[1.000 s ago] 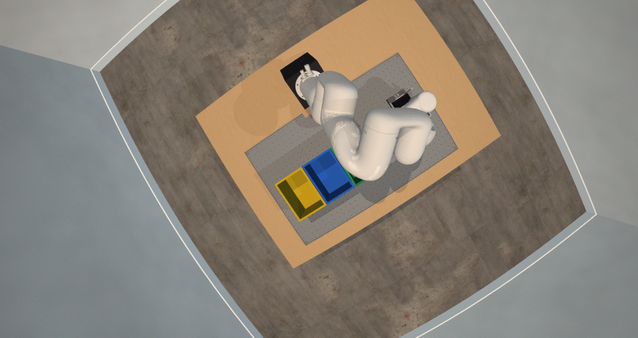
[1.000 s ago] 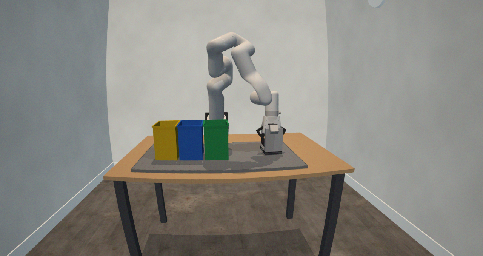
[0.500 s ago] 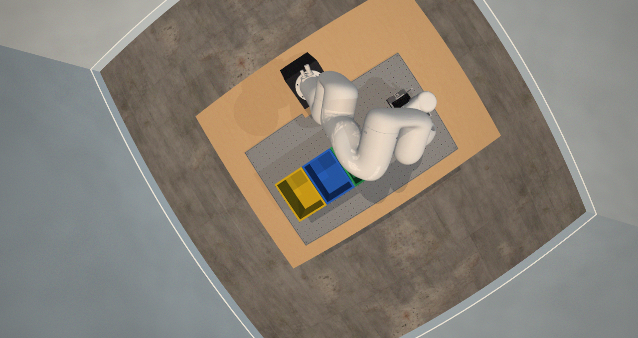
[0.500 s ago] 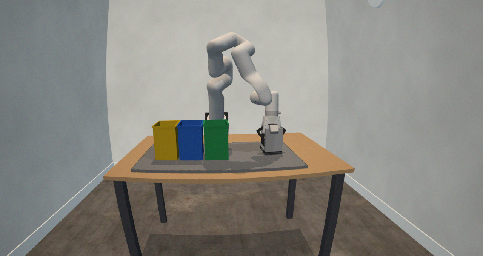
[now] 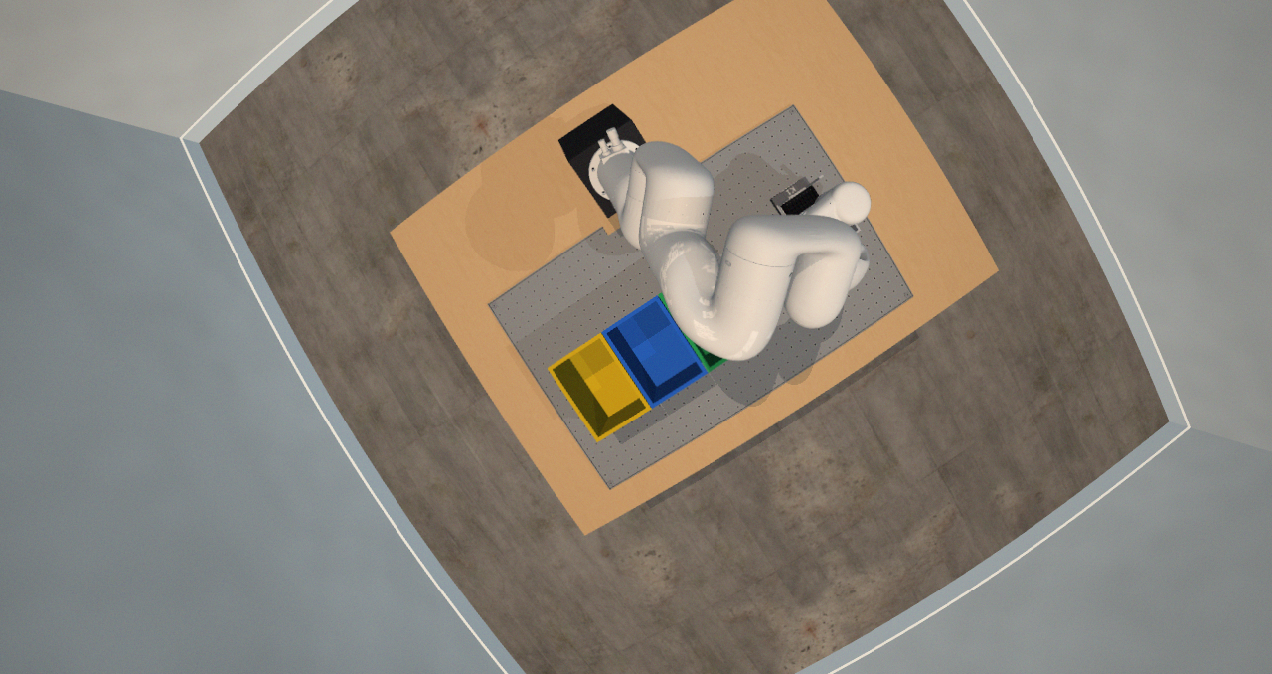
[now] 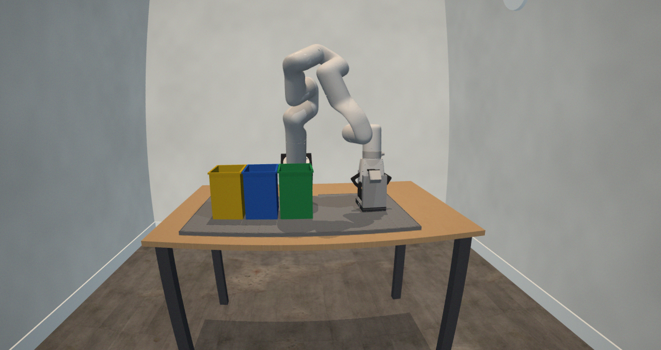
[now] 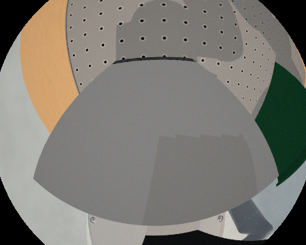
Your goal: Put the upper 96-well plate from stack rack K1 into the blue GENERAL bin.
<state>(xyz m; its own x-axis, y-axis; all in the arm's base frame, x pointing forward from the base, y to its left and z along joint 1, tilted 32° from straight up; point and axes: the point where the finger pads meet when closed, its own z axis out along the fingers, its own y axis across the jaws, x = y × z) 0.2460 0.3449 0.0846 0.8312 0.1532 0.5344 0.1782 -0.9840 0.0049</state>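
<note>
The black 96-well plate is 10 mm below my hand. Round my hand: white plate: 20 mm below; green bin: 290 mm to the right, 100 mm ahead, 40 mm above; blue bin: 420 mm to the right, 130 mm ahead, 40 mm above.
</note>
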